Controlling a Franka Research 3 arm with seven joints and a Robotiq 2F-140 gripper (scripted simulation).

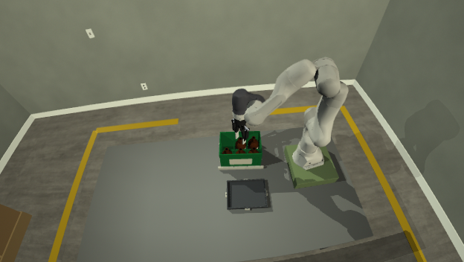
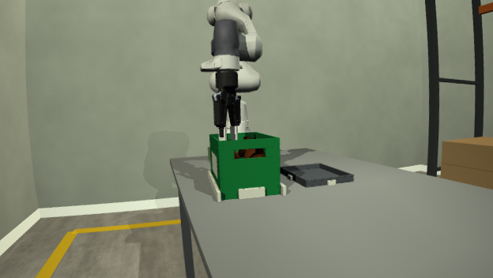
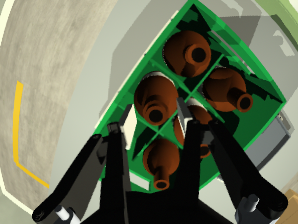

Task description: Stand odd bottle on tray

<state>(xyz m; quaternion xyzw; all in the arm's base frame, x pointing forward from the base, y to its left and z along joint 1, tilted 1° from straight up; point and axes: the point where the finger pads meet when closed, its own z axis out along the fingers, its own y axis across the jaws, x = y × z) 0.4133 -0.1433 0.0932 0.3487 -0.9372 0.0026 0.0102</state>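
The green crate lies 10 mm ahead of my hand, 40 mm to the left of it and 90 mm below it. From my hand the other things lie so: dark grey tray (10 mm behind, 330 mm to the left, 160 mm below).
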